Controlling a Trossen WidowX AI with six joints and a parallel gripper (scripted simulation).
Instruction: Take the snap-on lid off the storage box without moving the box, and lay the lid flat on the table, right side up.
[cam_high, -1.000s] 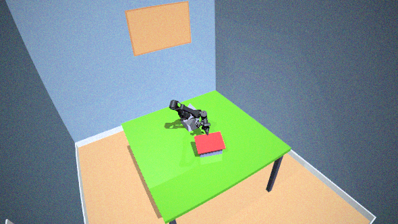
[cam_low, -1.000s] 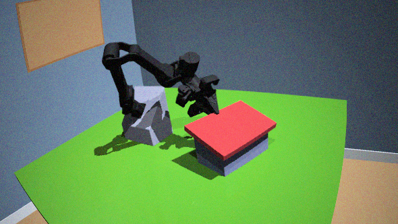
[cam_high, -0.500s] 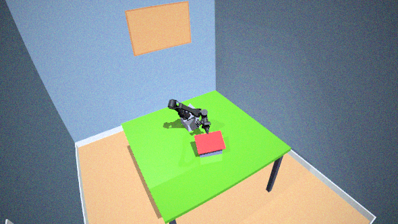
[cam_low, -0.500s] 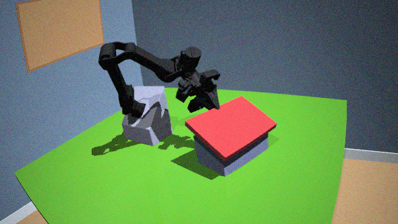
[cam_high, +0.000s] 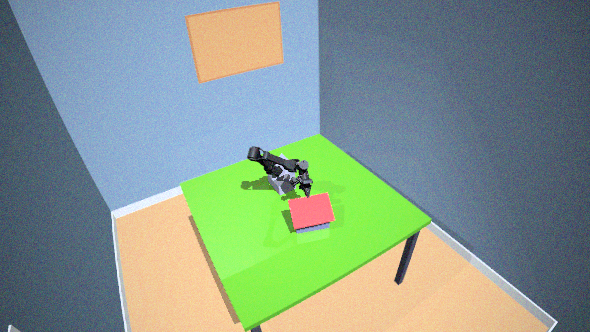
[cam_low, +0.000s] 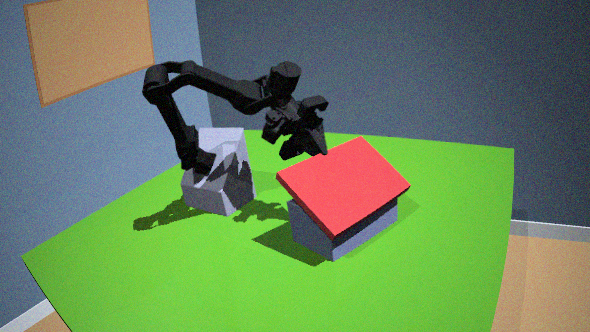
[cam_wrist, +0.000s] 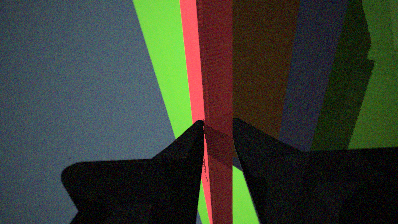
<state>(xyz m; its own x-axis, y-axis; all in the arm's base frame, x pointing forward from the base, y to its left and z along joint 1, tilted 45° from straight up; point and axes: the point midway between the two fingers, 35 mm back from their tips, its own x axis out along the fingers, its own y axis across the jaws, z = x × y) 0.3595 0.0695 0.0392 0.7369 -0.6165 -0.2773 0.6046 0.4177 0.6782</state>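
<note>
The red lid lies 70 mm ahead of my gripper tip, 20 mm to the right of it and 40 mm below it. The rest, counted from my gripper tip: grey-blue storage box 50 mm ahead, 10 mm to the right, 120 mm below.
</note>
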